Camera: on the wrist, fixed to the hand. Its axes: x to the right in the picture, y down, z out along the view.
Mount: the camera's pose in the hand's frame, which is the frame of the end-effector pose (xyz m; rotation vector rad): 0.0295 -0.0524 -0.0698 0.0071 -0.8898 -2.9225
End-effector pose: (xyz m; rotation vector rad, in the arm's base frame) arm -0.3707 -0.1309 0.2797 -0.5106 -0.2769 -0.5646
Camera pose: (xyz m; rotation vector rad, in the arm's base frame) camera -0.3689 -0.2189 0.2524 -0.1088 1.3840 2.2135
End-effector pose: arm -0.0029 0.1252 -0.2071 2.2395 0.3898 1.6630
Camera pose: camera -0.0628 0.1914 -0.1843 0.1700 1.6450 -0.8295
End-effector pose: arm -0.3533 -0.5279 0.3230 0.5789 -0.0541 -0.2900
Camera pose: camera -0.3292 -0.5410 0.2350 0.0045 0.0161 2.9341
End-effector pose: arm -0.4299 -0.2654 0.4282 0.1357 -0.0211 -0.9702
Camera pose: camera -0.4507 -0.3115 0.3512 0.3047 0.4935 2.2218
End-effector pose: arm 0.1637 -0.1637 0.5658 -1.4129 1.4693 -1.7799
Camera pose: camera 0.1044 -0.1376 0.6313 1.7690 1.3076 0.2156
